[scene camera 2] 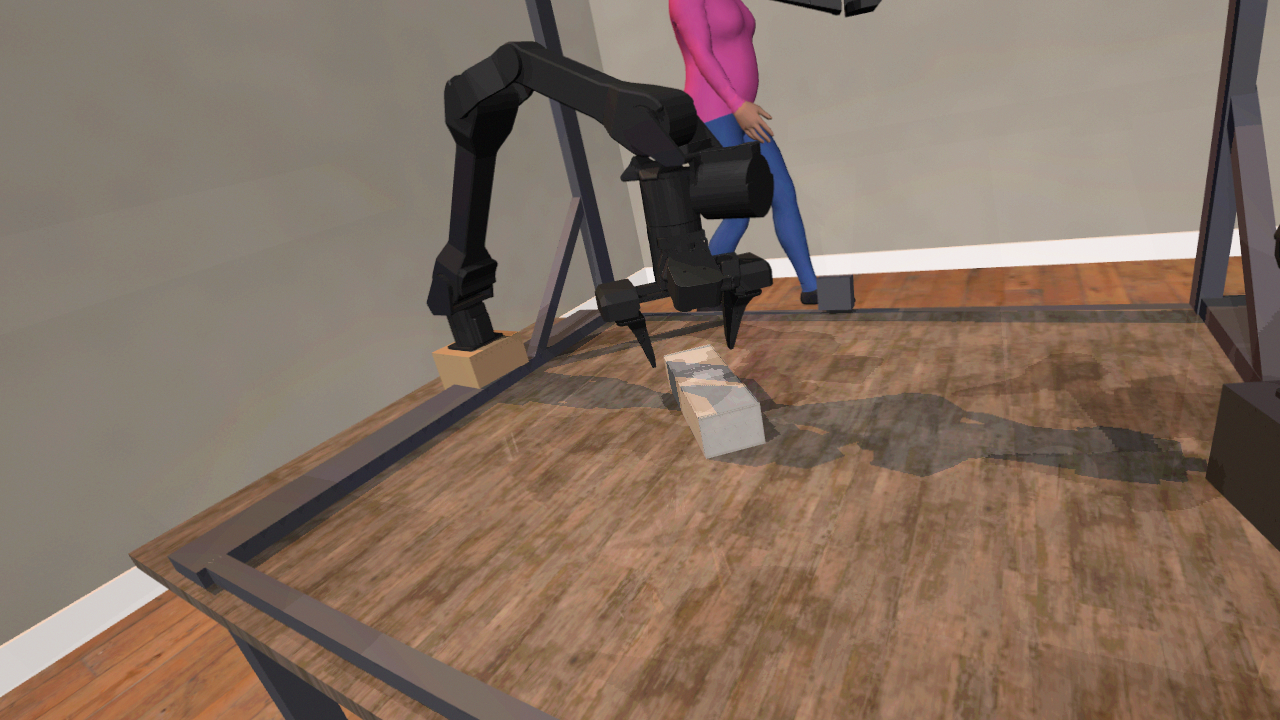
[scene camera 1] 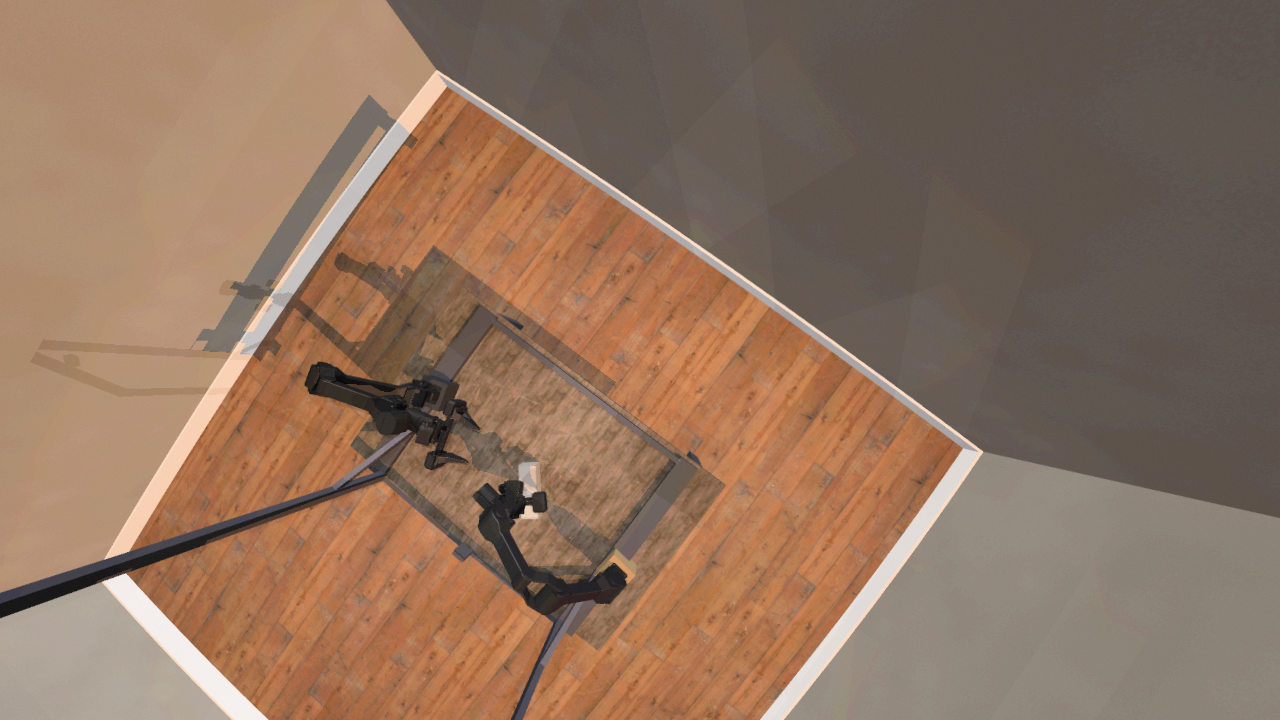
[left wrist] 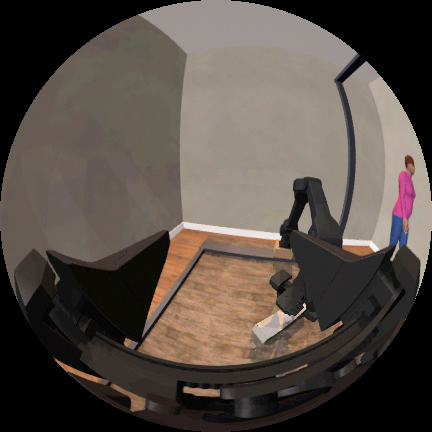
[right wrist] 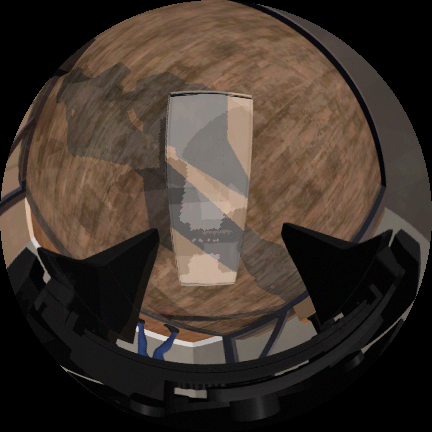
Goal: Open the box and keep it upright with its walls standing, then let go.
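Seen in the pictures: left gripper, fingertip midpoint: (scene camera 1: 473, 445) (left wrist: 232, 236); right gripper, fingertip midpoint: (scene camera 2: 692, 357) (scene camera 1: 528, 496) (right wrist: 222, 232); left arm's base at its link origin: (scene camera 1: 430, 393); right arm's base at its link origin: (scene camera 2: 475, 342) (scene camera 1: 614, 575) (left wrist: 284, 244).
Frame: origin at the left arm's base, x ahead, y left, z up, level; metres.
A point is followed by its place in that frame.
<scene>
A long white closed box (scene camera 1: 529, 472) {x 0.429, y -0.135, z -0.033 m} (scene camera 2: 735, 431) {x 0.408, y -0.116, z -0.056 m} (left wrist: 270, 327) {x 0.418, y -0.146, z -0.033 m} (right wrist: 207, 115) {x 0.418, y -0.136, z -0.033 m} lies flat on the table (scene camera 2: 805, 582) {x 0.341, y 0.064, z -0.079 m}. Its top is flat and no wall or flap stands up. My right gripper (scene camera 2: 692, 356) {x 0.461, y -0.206, z -0.009 m} (right wrist: 222, 232) {x 0.461, y -0.206, z -0.009 m} is open and empty, pointing down just above the far end of the box in scene camera 2. In the right wrist view the box runs up the picture between and beyond the fingers. My left gripper (scene camera 1: 472, 445) {x 0.351, y 0.000, z 0.317 m} (left wrist: 232, 236) {x 0.351, y 0.000, z 0.317 m} is open and empty, raised at the left of the table in scene camera 1, apart from the box.
A dark metal frame (scene camera 2: 322, 474) {x 0.904, y -0.062, z -0.059 m} runs along the table edges, with uprights (scene camera 2: 572, 152) {x 0.703, y -0.599, z 0.232 m} rising from it. The right arm's base stands on a tan block (scene camera 2: 478, 362) {x 0.802, y -0.290, z -0.021 m}. A dark block (scene camera 2: 1248, 447) {x 0.050, y -0.015, z -0.030 m} stands at the right edge of scene camera 2. A person in pink (scene camera 2: 723, 62) stands beyond the table.
</scene>
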